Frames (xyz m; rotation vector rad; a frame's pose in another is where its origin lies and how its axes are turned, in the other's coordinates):
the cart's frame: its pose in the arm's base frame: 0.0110 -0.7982 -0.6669 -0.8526 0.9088 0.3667
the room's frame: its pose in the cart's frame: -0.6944 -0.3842 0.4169 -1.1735 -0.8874 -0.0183
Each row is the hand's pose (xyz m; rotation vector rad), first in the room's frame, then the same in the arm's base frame.
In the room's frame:
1: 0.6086 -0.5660 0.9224 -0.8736 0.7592 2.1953
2: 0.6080 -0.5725 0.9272 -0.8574 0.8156 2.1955
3: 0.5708 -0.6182 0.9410 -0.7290 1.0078 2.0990
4: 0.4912 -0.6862 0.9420 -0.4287 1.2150 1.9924
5: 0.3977 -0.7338 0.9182 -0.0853 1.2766 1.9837
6: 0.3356 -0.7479 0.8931 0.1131 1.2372 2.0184
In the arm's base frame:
1: -0.1319 0.5309 0.4627 1.5660 -1.2580 -0.9989
2: -0.1331 0.5359 0.4690 1.5755 -1.2958 -0.9586
3: -0.1418 0.5356 0.5289 1.6976 -1.4535 -0.8647
4: -0.1508 0.5063 0.6290 1.7954 -1.7642 -0.7916
5: -0.1555 0.4445 0.7169 1.7240 -2.0863 -0.8308
6: -0.1589 0.3912 0.7597 1.6094 -2.2480 -0.9179

